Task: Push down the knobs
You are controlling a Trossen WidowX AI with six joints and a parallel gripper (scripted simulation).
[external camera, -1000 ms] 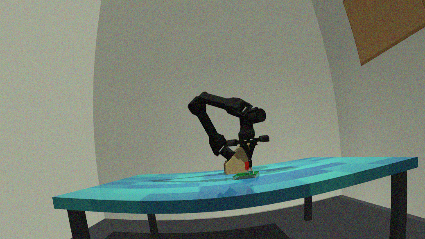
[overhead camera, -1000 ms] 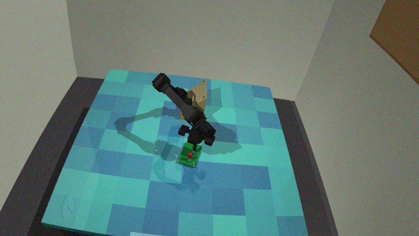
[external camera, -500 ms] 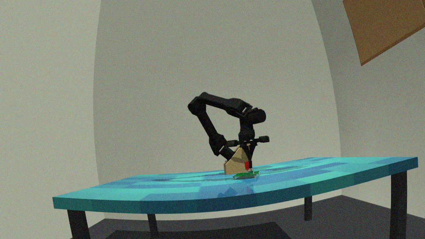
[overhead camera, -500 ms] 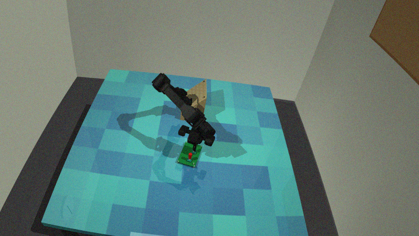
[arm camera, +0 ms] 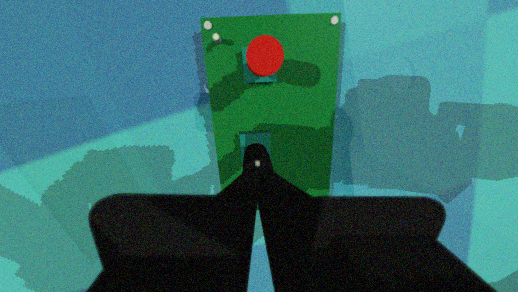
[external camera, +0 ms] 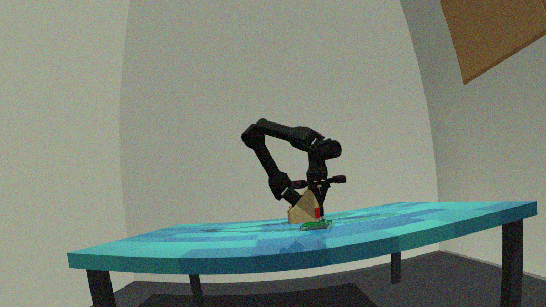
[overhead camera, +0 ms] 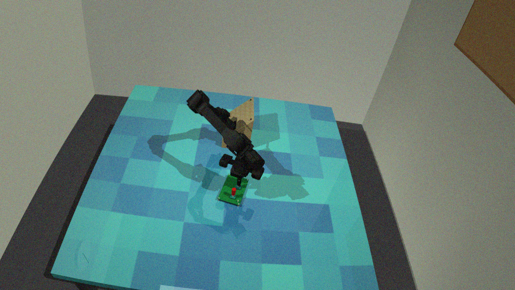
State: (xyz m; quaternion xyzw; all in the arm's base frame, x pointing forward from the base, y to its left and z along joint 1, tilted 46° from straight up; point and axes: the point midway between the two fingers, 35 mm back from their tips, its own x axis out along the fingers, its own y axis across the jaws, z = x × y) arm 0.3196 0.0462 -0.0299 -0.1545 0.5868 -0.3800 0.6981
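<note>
My gripper tip is 1 cm above the black knob. Round my gripper tip: red knob 6 cm ahead, 2 cm to the right, 2 cm below.
</note>
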